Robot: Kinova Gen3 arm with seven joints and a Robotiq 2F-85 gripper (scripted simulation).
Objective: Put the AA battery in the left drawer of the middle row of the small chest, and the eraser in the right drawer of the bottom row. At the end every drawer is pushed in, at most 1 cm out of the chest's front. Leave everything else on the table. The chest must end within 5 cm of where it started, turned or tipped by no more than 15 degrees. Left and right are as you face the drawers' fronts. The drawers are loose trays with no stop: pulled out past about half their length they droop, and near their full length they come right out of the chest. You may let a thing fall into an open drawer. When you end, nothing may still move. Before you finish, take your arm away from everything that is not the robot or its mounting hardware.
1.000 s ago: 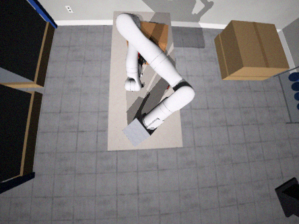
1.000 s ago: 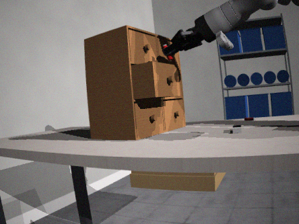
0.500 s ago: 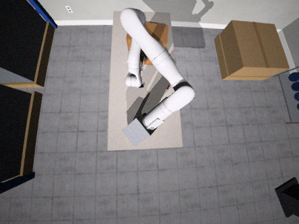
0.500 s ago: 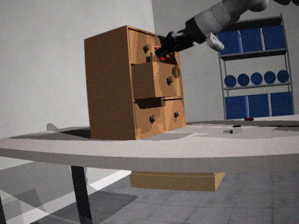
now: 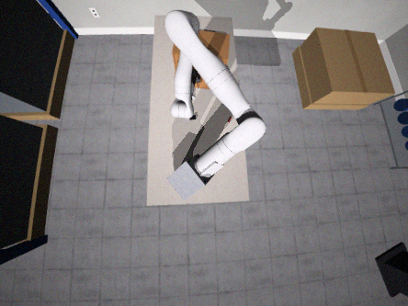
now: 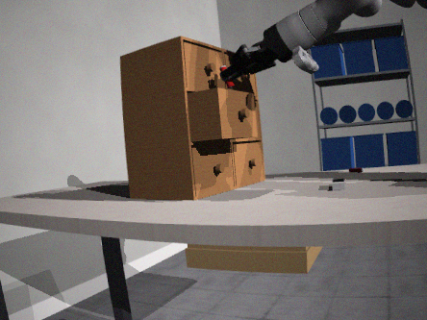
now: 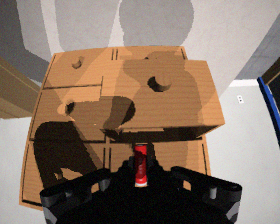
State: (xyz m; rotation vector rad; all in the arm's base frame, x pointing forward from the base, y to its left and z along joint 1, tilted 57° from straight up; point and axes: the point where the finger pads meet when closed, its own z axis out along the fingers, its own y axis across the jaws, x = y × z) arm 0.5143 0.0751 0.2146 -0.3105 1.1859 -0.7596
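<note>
The red AA battery lies 1 cm ahead of my hand. Round my hand: eraser (24 cm below, 19 cm behind, 7 cm to the left).
</note>
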